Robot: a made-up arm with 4 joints.
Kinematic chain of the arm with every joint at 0, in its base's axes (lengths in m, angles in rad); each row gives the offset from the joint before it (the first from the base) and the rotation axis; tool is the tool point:
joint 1: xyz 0 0 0.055 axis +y
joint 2: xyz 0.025 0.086 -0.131 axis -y
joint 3: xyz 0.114 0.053 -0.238 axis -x
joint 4: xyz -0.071 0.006 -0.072 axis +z
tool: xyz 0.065 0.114 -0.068
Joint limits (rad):
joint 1: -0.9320..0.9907
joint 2: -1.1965..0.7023
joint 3: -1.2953..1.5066
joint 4: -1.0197..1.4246
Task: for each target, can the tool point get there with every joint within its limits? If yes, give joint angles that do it. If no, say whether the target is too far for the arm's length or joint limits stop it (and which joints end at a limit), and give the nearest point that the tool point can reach.
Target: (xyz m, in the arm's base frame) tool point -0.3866 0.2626 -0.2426
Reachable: yes | joints 0.5403 -0.9252 -0.1895 -0.2655
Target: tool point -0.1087 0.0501 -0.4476
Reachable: yes | joints -0.2226 -0.6987 1.2448 0.6150
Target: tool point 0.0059 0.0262 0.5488
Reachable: no: joint limits stop it (at a limit: joint 1, joint 2, joint 3, joint 4) | nearest point -0.3333 0.0049 0.2044 | short by 0.484 m
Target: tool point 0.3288 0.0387 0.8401
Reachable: no: too far | nearest point 0.3789 0.0024 0.1879 | short by 0.655 m
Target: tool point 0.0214 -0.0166 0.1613
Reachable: no: joint limits stop it (at a limit: joint 1, joint 2, joint 3, joint 4) | nearest point 0.3658 0.0000 0.1871 | short by 0.346 m
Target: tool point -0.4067 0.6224 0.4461
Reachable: no: too far | nearest point -0.3457 0.2916 0.1827 | short by 0.427 m
